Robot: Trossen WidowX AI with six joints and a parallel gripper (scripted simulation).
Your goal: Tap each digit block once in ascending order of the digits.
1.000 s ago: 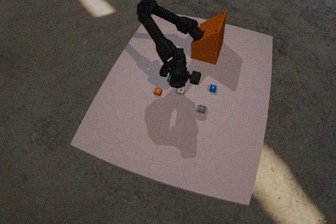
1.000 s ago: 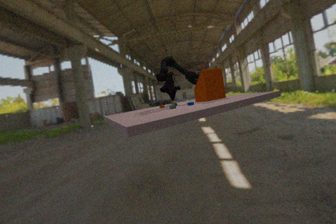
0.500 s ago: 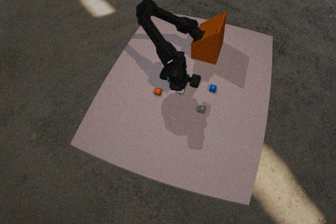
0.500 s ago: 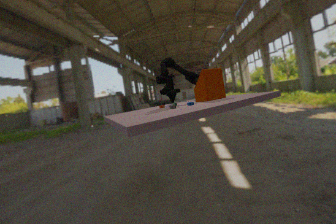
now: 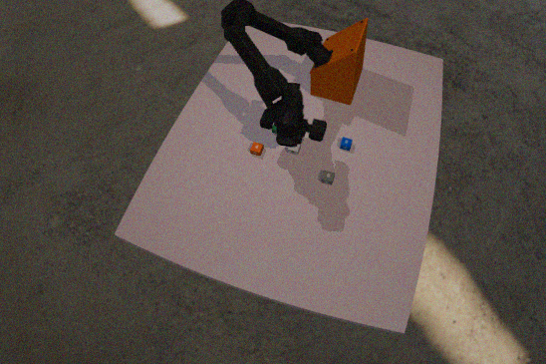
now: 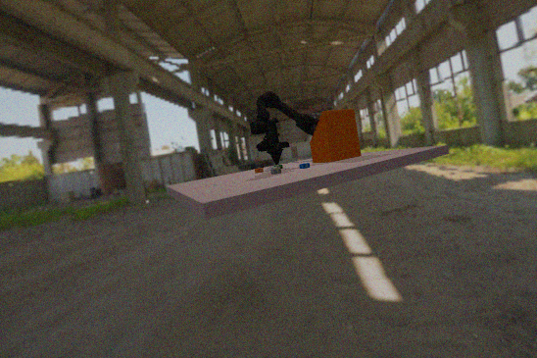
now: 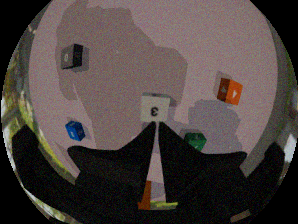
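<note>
Now: gripper tip 20 mm above the white block and 10 mm short of it. Also, from my gripper tip: green block (70 mm to the right, 40 mm behind, 20 mm below); then grey block (140 mm to the left, 80 mm ahead, 20 mm below); then orange block (100 mm to the right, 50 mm ahead, 20 mm below).
</note>
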